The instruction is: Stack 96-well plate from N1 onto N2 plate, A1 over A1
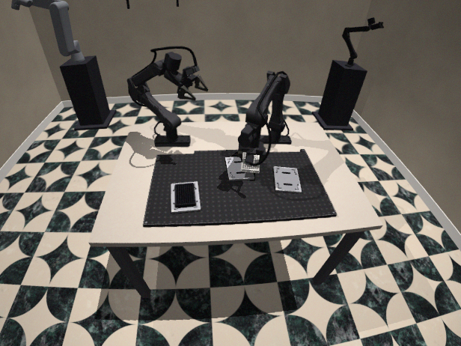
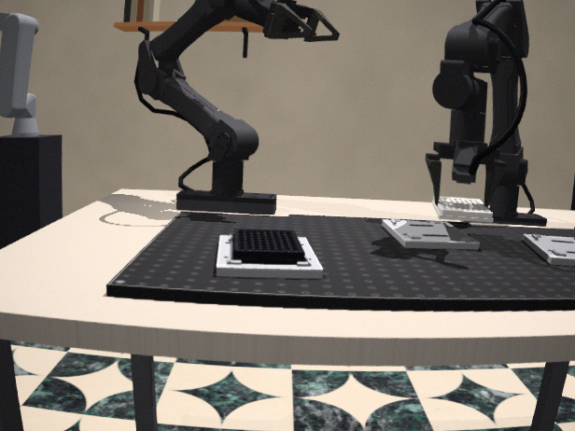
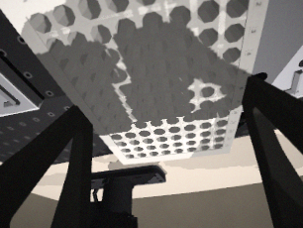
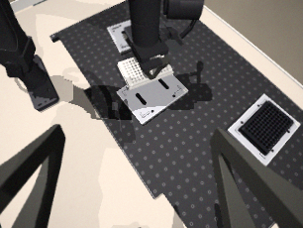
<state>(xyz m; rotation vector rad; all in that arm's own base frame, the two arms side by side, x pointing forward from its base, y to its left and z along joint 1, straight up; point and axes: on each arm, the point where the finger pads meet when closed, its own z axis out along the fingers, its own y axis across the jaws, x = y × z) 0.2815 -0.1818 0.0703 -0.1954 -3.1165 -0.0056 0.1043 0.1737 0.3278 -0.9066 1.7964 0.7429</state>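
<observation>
Now: right hand 280 mm above the white 96-well plate, 230 mm to the right of it and 150 mm short of it. From my right hand the other things lie so: black 96-well plate: 320 mm below, 320 mm ahead, 80 mm to the right.
</observation>
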